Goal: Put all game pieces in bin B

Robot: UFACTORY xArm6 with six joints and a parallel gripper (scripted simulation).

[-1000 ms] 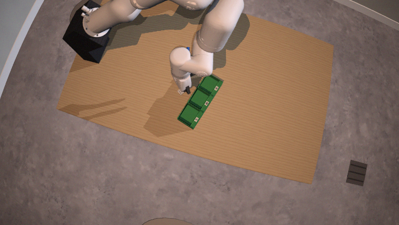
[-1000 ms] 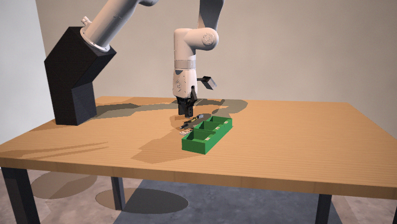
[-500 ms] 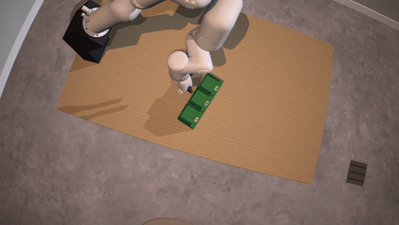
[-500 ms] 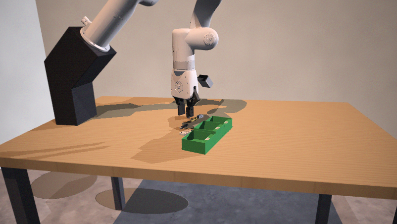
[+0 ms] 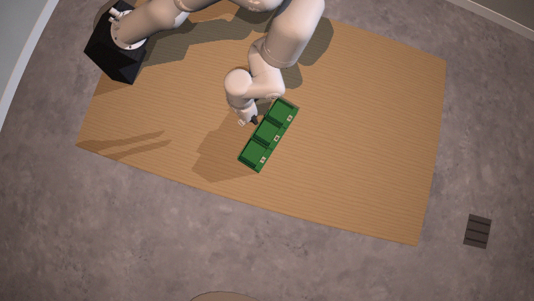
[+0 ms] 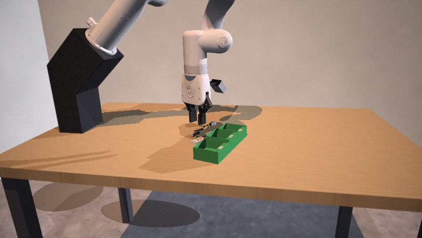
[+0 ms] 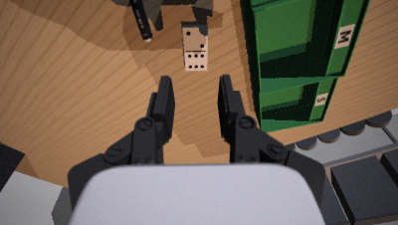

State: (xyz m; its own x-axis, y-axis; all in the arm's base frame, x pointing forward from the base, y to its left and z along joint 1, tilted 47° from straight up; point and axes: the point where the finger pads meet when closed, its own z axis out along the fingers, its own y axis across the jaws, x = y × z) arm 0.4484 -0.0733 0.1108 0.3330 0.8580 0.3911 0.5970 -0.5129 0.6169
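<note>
Right now the white domino is 80 mm below my hand. Round my hand: black cylinder: 80 mm below, 60 mm to the left, 30 mm behind; then green three-compartment bin: 90 mm ahead, 70 mm below, 30 mm to the right; then brass bolt: 140 mm to the left, 80 mm below, 10 mm behind.
</note>
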